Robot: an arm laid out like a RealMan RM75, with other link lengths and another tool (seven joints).
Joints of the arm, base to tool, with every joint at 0 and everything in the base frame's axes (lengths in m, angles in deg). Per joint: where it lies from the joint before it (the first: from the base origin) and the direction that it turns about. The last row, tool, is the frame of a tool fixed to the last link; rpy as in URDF.
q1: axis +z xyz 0 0 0.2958
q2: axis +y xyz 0 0 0
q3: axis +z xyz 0 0 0.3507
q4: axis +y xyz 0 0 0
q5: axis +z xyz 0 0 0.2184
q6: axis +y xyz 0 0 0
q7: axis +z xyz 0 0 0.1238
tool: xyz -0.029 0.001 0.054 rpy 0 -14.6 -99
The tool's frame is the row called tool.
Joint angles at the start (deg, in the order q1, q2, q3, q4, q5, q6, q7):
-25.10, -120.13, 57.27, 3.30, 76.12, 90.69, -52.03
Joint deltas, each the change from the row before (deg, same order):
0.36, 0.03, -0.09, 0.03, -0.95, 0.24, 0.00
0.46, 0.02, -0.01, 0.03, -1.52, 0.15, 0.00
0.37, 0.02, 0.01, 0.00, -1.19, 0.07, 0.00
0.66, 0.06, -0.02, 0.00, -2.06, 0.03, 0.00
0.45, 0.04, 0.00, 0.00, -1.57, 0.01, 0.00
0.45, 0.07, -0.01, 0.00, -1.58, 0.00, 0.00
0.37, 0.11, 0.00, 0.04, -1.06, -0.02, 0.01
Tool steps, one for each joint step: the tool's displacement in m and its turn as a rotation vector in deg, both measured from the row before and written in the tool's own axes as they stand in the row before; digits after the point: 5 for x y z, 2 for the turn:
0.00029, 0.00176, -0.00217, -1.05, 0.60, 0.13
0.00100, 0.00248, -0.00283, -1.45, 0.99, 0.19
0.00086, 0.00177, -0.00241, -1.10, 0.83, 0.12
0.00187, 0.00316, -0.00475, -1.87, 1.57, 0.22
0.00159, 0.00264, -0.00332, -1.39, 1.16, 0.20
0.00182, 0.00293, -0.00362, -1.38, 1.20, 0.23
0.00148, 0.00225, -0.00334, -0.88, 0.89, 0.22

